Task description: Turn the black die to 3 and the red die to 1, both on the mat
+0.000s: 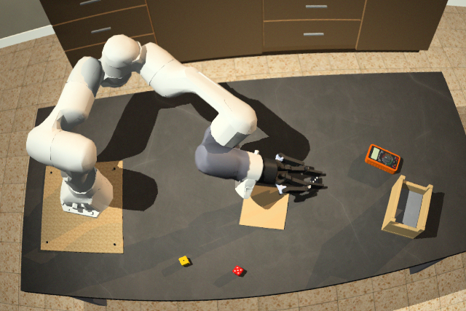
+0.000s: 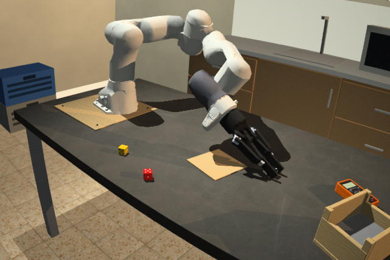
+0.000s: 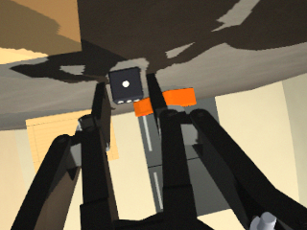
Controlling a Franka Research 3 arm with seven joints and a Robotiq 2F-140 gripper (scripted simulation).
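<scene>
The black die is 20 mm below my hand and 10 mm ahead of it. Round my hand: wooden box 320 mm ahead, 170 mm to the right, 20 mm above; tan mat 160 mm behind, 60 mm to the right, 30 mm below; orange multimeter 270 mm ahead, 40 mm to the left, 20 mm below.
</scene>
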